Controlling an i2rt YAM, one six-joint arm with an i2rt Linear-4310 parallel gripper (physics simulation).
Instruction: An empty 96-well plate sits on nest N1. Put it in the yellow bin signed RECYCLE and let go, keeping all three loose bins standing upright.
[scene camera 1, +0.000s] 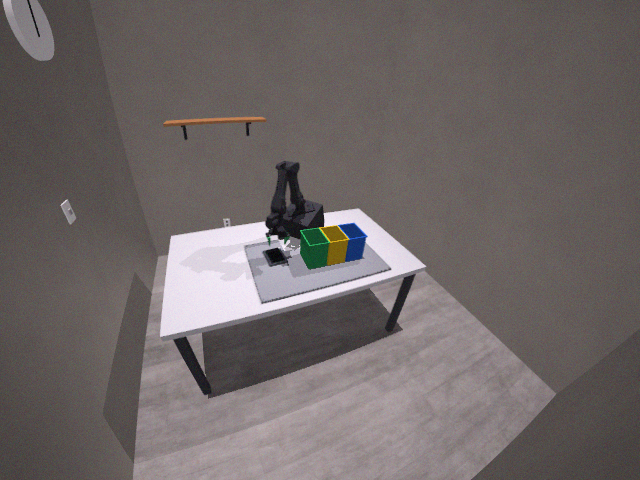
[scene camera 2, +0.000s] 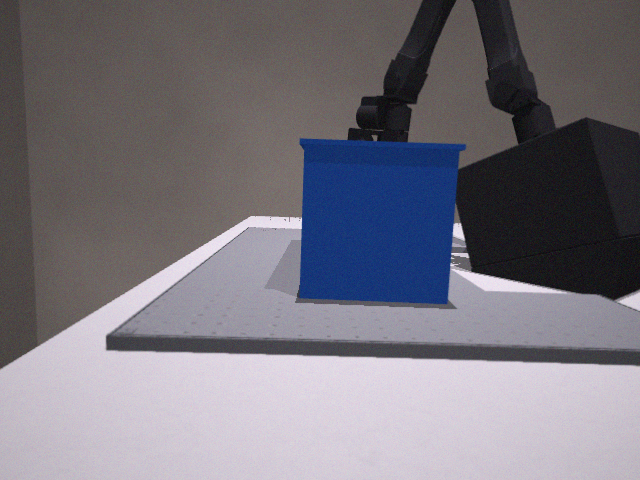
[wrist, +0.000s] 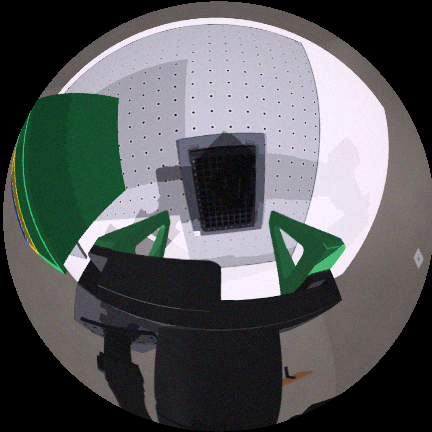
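Pixels of known places: gripper, between the fingertips: (scene camera 1: 277, 245) (wrist: 219, 215); arm's base, origin of its link: (scene camera 1: 301, 210) (scene camera 2: 541, 152) (wrist: 117, 332).
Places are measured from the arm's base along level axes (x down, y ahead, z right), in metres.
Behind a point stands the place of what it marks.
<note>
The dark 96-well plate (scene camera 1: 275, 255) {x 0.170, y 0.264, z 0.220 m} (wrist: 225, 190) {x 0.171, y 0.250, z 0.220 m} lies flat in the grey nest (wrist: 186, 170) {x 0.185, y 0.272, z 0.165 m} on the perforated board. My gripper (scene camera 1: 277, 242) {x 0.100, y 0.254, z 0.206 m} (wrist: 219, 215) {x 0.100, y 0.254, z 0.206 m} is open and empty. It hangs above the rear side of the plate, apart from it, with its green fingertips wide apart. The yellow bin (scene camera 1: 337, 253) {x 0.114, y 0.388, z -0.151 m} stands upright between the green bin (scene camera 1: 315, 255) {x 0.097, y 0.403, z -0.003 m} (wrist: 85, 165) {x 0.114, y 0.305, z 0.046 m} and the blue bin (scene camera 1: 355, 250) {x 0.116, y 0.375, z -0.279 m} (scene camera 2: 379, 227) {x 0.111, y 0.282, z -0.334 m}, which are upright too. The blue bin hides the fingers, the plate and the other bins in scene camera 2. No bin sign can be read.
The grey board (scene camera 1: 289, 289) {x 0.197, y 0.554, z 0.182 m} (scene camera 2: 232, 322) {x 0.197, y 0.417, z -0.442 m} lies on the white table (scene camera 1: 206, 299) {x 0.210, y 0.537, z 0.636 m} (scene camera 2: 310, 413) {x 0.210, y 0.326, z -0.567 m}. The green bin is the one nearest the plate. The black arm base (scene camera 1: 310, 217) {x 0.011, y 0.087, z -0.047 m} (scene camera 2: 542, 206) {x 0.089, y 0.035, z -0.126 m} stands behind the bins. An orange shelf (scene camera 1: 214, 120) hangs on the wall behind.
</note>
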